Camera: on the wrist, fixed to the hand. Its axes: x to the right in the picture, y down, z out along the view.
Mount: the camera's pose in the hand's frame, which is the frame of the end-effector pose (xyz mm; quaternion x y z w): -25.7 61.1 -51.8 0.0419 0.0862 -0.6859 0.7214
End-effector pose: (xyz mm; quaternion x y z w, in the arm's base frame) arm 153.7 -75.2 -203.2 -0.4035 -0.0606 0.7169 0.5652
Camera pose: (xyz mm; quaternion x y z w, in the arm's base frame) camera 141.6 -138.0 -257.8 -0.2876 -0.2417 0.0973 0.9216
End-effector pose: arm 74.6 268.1 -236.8 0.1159 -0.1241 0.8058 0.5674
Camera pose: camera 23.1 242.6 -298.2 0.1230 0.0726 0.2073 0.9678
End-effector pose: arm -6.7 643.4 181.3 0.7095 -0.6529 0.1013 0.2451
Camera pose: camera -60.5 689.1 227.1 0.9612 0.0410 -0.0065 0.2728
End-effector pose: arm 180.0 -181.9 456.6 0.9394 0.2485 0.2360 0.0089
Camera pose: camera 165.4 -252.8 499.5 0.4873 0.8342 0.2347 0.1075
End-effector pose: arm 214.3 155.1 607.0 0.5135 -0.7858 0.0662 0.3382
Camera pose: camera 192.5 226.4 646.0 0.9179 -0.1827 -0.1070 0.3356
